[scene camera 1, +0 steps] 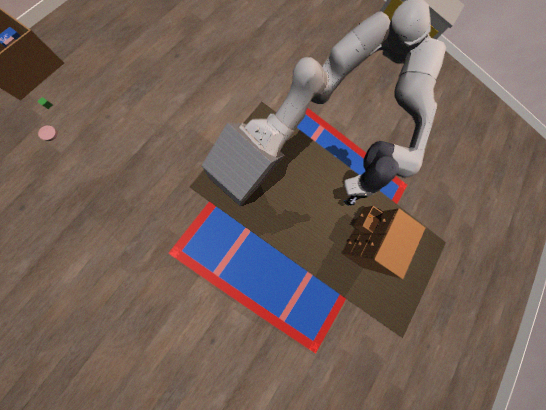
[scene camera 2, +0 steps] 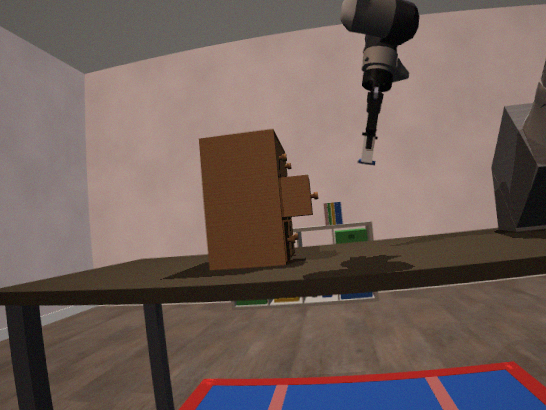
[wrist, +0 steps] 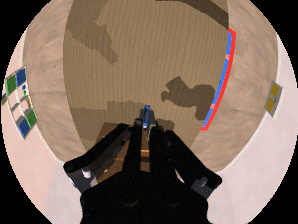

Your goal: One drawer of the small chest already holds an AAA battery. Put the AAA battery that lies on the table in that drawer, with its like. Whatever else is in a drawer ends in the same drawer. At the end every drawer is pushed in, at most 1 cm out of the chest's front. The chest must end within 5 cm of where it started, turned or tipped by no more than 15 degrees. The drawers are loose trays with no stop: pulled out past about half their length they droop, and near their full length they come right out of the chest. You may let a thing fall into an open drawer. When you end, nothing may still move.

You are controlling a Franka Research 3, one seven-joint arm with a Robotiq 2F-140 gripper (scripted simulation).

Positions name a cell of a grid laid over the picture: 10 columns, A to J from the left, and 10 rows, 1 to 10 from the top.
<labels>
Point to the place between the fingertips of my gripper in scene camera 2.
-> At G4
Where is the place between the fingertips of my gripper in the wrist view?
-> E6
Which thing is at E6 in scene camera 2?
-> A small brown chest.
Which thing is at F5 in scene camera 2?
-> A drawer.
</labels>
